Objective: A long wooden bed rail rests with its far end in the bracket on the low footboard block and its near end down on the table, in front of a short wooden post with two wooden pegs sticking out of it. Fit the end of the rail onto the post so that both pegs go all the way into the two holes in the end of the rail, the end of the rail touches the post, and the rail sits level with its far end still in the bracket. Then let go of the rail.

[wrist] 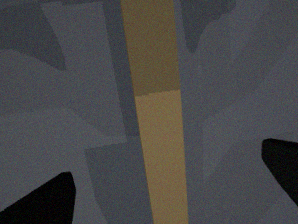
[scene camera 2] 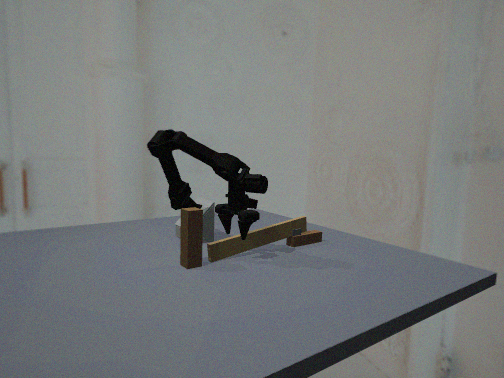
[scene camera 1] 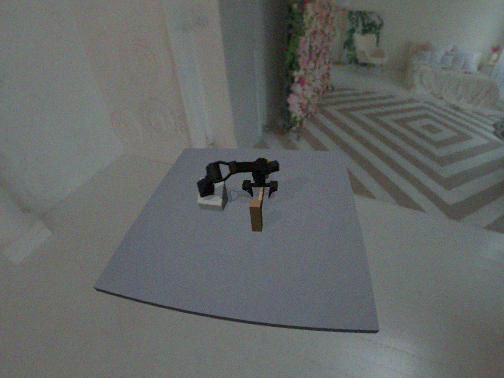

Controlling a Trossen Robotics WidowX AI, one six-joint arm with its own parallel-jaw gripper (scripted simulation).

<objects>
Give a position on a wooden rail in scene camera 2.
At 230, 246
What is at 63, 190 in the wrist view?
My gripper.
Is my gripper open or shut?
Open.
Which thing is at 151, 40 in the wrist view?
A wooden rail.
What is my gripper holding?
Nothing.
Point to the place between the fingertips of my gripper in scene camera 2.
235, 236
</objects>
